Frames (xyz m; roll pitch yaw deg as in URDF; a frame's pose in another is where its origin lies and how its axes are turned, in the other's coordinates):
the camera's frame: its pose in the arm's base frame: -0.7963 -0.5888 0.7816 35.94 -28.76 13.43
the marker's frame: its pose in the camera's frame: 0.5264 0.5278 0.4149 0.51 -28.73 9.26
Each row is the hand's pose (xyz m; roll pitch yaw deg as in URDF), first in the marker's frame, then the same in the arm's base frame.
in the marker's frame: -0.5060 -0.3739 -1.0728 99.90 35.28 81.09
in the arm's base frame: -0.1316 0.1856 0.6428 48.81 -14.61 94.75
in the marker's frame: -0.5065 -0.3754 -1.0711 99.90 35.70 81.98
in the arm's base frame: -0.1320 0.1834 0.6423 48.26 -13.78 94.87
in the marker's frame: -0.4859 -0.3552 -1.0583 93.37 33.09 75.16
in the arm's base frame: -0.1400 0.1867 0.6726 46.09 -19.75 93.12
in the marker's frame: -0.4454 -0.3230 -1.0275 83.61 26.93 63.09
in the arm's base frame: -0.1545 0.1840 0.7310 44.01 -31.39 89.39
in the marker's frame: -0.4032 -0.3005 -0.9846 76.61 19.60 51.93
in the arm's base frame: -0.1693 0.1658 0.7908 44.54 -43.33 84.32
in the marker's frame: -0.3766 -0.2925 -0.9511 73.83 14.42 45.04
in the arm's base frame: -0.1786 0.1454 0.8281 47.25 -51.08 79.59
